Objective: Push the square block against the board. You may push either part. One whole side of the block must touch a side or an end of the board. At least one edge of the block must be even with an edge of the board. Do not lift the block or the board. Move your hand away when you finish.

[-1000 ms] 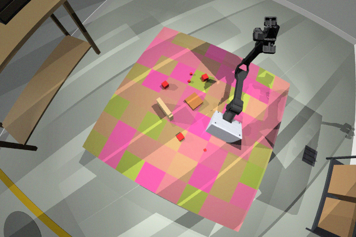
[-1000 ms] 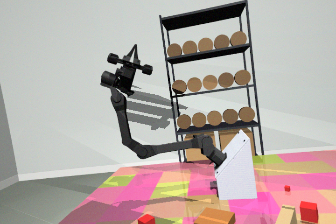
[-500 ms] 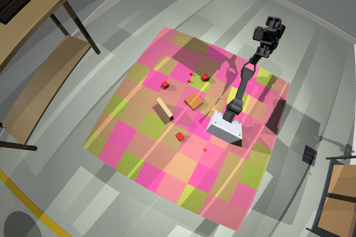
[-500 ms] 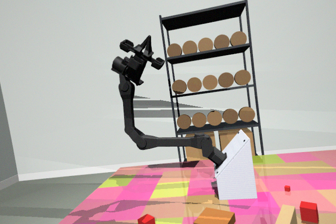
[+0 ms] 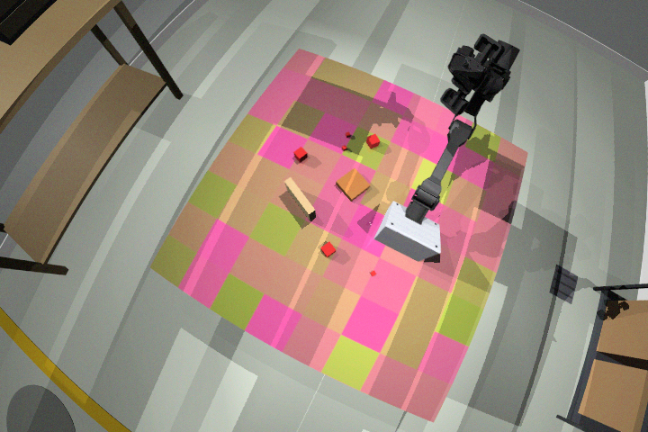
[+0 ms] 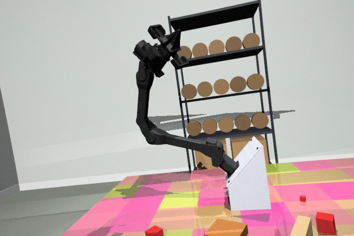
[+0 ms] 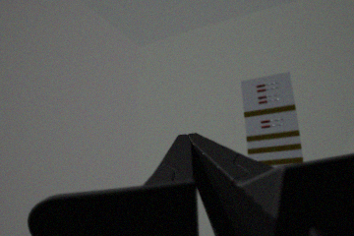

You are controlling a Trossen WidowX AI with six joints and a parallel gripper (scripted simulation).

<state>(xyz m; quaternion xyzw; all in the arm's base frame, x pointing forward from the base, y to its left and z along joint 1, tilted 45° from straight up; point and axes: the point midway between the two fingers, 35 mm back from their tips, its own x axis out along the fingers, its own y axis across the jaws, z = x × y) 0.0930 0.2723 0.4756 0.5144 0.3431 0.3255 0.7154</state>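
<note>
My gripper tip is 270 mm short of the tan board, 250 mm to the right of it and 620 mm above it. The rest, counted from my gripper tip: square block (130 mm ahead, 80 mm to the left, 650 mm below).
</note>
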